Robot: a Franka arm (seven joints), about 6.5 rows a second.
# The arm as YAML. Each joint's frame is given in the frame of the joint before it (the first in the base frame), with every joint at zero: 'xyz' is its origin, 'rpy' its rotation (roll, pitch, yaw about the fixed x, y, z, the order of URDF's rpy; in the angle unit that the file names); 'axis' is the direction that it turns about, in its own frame. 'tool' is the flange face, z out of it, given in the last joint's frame.
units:
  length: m
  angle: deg
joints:
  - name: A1
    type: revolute
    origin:
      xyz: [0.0, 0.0, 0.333]
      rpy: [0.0, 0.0, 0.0]
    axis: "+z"
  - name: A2
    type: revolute
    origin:
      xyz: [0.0, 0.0, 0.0]
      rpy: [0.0, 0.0, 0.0]
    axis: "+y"
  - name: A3
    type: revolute
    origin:
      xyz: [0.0, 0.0, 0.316]
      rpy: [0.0, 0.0, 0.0]
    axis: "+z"
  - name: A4
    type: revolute
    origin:
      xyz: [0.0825, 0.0, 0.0]
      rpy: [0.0, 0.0, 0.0]
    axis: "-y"
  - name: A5
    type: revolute
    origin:
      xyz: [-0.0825, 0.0, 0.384]
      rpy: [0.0, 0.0, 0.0]
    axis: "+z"
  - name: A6
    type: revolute
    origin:
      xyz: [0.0, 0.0, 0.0]
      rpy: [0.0, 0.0, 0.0]
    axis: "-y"
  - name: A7
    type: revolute
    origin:
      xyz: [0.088, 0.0, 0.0]
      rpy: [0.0, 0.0, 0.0]
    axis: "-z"
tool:
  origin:
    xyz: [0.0, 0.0, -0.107]
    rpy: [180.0, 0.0, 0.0]
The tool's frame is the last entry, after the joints.
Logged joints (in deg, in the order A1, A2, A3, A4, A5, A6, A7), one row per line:
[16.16, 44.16, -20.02, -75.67, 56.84, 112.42, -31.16]
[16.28, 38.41, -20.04, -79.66, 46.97, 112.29, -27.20]
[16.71, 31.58, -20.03, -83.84, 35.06, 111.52, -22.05]
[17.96, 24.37, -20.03, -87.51, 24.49, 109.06, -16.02]
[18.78, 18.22, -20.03, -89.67, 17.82, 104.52, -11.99]
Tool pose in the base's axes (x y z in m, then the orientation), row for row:
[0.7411, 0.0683, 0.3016, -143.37, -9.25, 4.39]
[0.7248, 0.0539, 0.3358, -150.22, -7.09, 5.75]
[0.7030, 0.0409, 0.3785, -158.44, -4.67, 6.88]
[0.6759, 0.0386, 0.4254, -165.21, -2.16, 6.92]
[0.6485, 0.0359, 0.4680, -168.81, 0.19, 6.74]
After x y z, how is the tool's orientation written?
As angles about the fixed x, y, z axes (roll, pitch, yaw), in degrees.
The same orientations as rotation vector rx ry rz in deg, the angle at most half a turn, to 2 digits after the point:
[-142.53, -9.29, -9.73]
[-149.45, -9.98, -7.27]
[-157.79, -10.71, -4.63]
[-164.77, -10.37, -1.81]
[-168.55, -9.90, 1.25]

